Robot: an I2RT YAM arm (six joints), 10 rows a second.
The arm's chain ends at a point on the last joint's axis. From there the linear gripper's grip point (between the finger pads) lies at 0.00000 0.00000 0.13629 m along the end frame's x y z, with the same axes.
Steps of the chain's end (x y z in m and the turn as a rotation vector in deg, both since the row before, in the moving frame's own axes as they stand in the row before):
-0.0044, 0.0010, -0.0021, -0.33, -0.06, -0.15
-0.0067, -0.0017, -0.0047, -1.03, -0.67, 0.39
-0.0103, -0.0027, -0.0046, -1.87, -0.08, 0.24
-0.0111, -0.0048, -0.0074, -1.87, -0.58, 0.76
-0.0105, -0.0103, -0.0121, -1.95, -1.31, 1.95
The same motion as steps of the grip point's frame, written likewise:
-0.0045, 0.0018, -0.0021, -0.33, -0.06, -0.15
-0.0083, 0.0007, -0.0047, -1.03, -0.67, 0.39
-0.0105, 0.0017, -0.0047, -1.87, -0.08, 0.24
-0.0125, -0.0004, -0.0075, -1.87, -0.58, 0.76
-0.0137, -0.0057, -0.0122, -1.95, -1.31, 1.95

